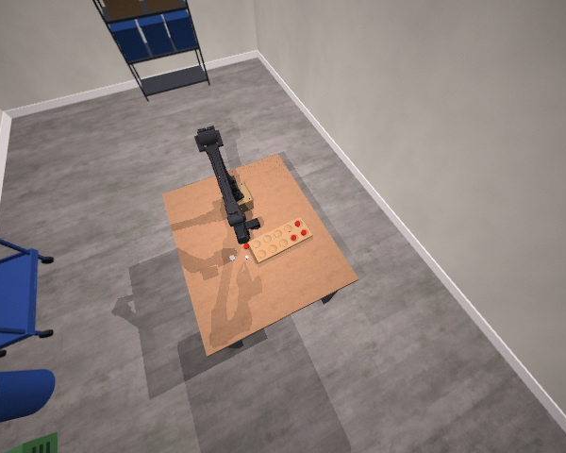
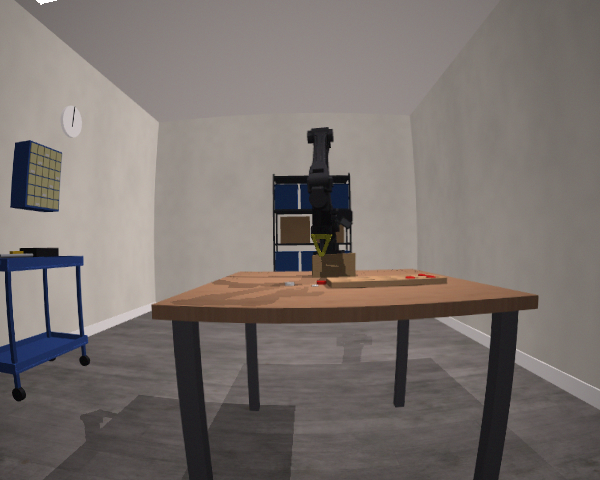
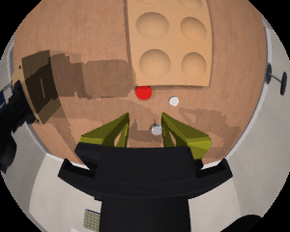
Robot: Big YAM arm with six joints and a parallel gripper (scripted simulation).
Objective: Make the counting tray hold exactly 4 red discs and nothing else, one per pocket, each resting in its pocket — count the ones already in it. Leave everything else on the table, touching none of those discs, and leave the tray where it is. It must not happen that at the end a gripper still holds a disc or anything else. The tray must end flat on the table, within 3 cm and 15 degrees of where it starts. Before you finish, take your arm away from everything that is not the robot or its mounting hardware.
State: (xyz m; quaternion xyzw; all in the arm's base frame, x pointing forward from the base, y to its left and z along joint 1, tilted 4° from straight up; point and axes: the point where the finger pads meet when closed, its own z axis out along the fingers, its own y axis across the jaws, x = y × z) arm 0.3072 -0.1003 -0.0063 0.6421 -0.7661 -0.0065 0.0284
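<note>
The wooden counting tray is 200 mm to the left of my hand, 90 mm below it and 80 mm ahead of it. The rest, counted from my hand: white piece (100 mm below, 60 mm ahead, 30 mm to the right); then white disc (110 mm to the right, 100 mm below, 10 mm ahead).
</note>
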